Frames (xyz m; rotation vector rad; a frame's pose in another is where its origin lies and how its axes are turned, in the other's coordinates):
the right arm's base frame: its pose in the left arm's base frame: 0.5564 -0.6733 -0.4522 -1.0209 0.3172 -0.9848
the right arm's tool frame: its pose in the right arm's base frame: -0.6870 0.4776 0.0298 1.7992 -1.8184 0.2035
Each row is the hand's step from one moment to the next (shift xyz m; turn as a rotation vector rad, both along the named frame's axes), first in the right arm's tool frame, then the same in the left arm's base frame.
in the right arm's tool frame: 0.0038 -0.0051 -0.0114 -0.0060 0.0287 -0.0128
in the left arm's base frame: 0.0119 -0.0009 0.0054 0.0040 0.0307 -0.0082
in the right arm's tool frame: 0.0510 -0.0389 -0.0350 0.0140 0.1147 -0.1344
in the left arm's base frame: 0.0388 -0.0213 0.0582 0.0901 0.1522 0.0120
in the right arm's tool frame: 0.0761 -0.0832 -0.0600 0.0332 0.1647 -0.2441
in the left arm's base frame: 0.0729 -0.0530 0.0905 0.1760 0.2358 0.0347
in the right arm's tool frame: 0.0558 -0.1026 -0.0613 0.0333 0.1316 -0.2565
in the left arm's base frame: 0.0825 -0.0727 0.0728 0.1979 0.2085 0.0399
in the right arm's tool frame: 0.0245 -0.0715 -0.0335 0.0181 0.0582 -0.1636
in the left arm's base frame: 0.0506 -0.0548 0.0357 0.1345 0.1084 0.0254
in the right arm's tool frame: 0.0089 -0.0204 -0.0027 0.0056 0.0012 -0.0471
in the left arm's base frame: 0.0077 -0.0176 0.0115 0.0434 0.0166 0.0096
